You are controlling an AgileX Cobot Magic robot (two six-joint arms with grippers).
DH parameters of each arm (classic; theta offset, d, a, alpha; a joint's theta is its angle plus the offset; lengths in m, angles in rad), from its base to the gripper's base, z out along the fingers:
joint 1: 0 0.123 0 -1.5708
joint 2: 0.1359 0 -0.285 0
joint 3: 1.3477 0 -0.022 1.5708
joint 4: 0 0.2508 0 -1.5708
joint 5: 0 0 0.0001 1.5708
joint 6: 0 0.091 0 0
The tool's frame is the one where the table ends.
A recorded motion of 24 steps. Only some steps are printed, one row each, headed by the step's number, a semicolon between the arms.
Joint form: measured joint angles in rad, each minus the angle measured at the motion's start. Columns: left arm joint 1, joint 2, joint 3, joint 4, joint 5, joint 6; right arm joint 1, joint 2, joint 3, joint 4, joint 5, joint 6.
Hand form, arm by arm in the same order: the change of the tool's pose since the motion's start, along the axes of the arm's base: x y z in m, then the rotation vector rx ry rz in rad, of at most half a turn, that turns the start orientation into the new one. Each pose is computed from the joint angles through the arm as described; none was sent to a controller.
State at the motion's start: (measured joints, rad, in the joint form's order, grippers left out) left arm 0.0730 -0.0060 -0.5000 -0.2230 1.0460 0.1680; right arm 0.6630 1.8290 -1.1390 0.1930 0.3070 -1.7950
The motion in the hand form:
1: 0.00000 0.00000 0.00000 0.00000 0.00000 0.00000; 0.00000 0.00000 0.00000 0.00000 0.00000 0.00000
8: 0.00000 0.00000 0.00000 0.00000 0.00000 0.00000; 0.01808 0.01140 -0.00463 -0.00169 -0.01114 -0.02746
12: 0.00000 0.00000 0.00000 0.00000 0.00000 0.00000; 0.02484 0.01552 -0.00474 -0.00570 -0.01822 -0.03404
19: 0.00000 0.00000 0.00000 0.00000 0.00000 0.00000; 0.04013 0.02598 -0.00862 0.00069 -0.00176 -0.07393
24: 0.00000 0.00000 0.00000 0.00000 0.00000 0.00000; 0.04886 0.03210 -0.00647 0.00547 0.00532 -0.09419
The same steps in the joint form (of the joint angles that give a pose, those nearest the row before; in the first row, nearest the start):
1: 0.0000 0.0000 0.0000 0.0000 0.0000 0.0000; 0.0000 0.0000 0.0000 0.0000 0.0000 0.0000
8: 0.0000 0.0000 0.0000 0.0000 0.0000 0.0000; 0.0000 0.0720 -0.0880 -0.0800 0.0040 0.0930
12: 0.0000 0.0000 0.0000 0.0000 0.0000 0.0000; 0.0000 0.0960 -0.1250 -0.1150 0.0130 0.1270
19: 0.0000 0.0000 0.0000 0.0000 0.0000 0.0000; 0.0000 0.1610 -0.2160 -0.1590 0.0460 0.2100
24: 0.0000 0.0000 0.0000 0.0000 0.0000 0.0000; 0.0000 0.1920 -0.2780 -0.1780 0.0790 0.2490

